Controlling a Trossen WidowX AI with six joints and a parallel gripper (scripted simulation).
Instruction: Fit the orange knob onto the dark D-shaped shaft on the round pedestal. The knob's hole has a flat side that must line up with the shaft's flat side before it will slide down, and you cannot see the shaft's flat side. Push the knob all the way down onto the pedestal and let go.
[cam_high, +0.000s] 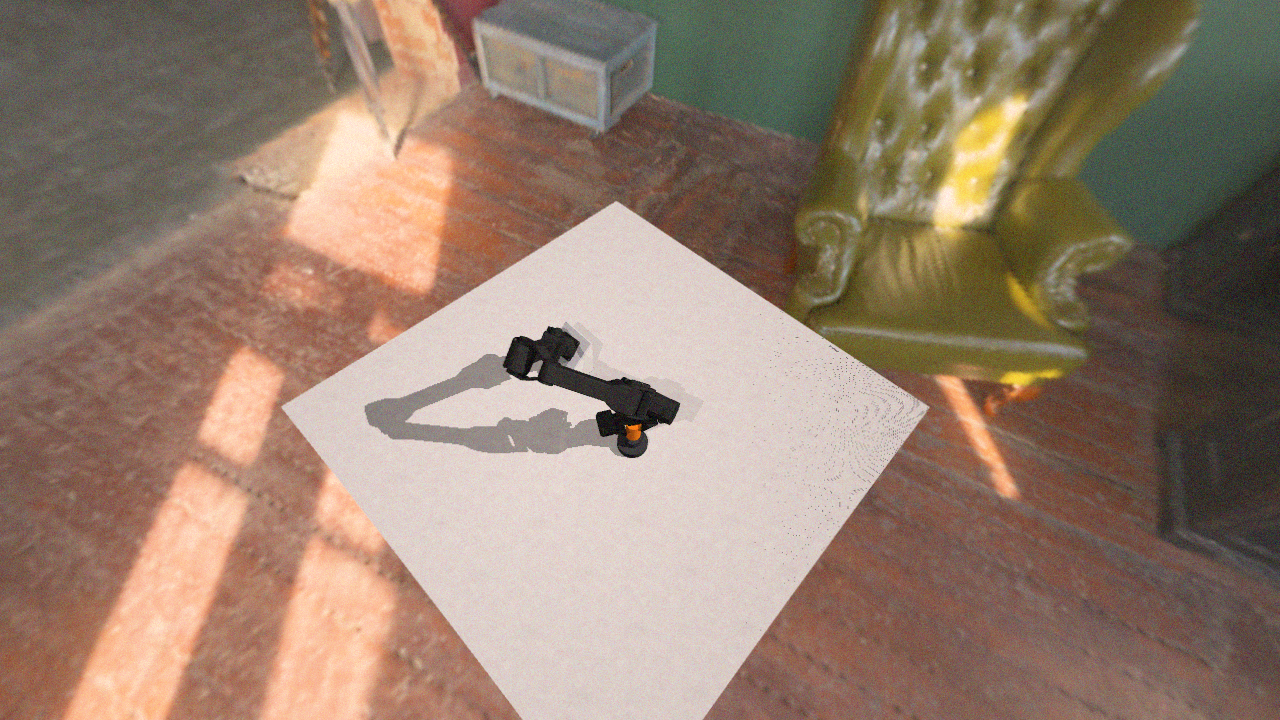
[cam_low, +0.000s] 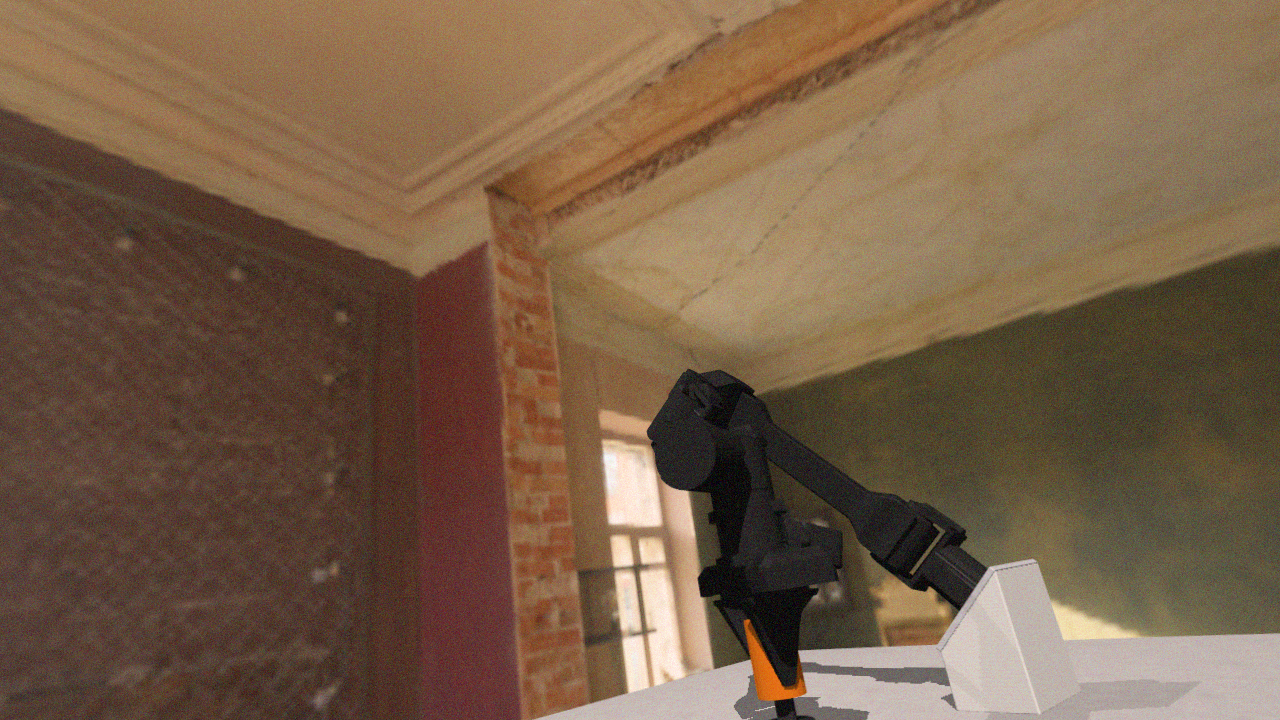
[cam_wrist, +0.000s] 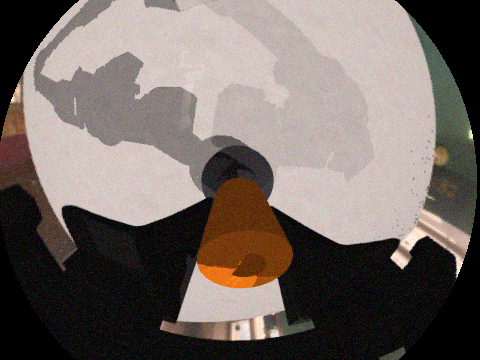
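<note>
The orange knob lies 2 cm above my gripper tip. Round my gripper tip: D-shaped shaft (4 cm below).
</note>
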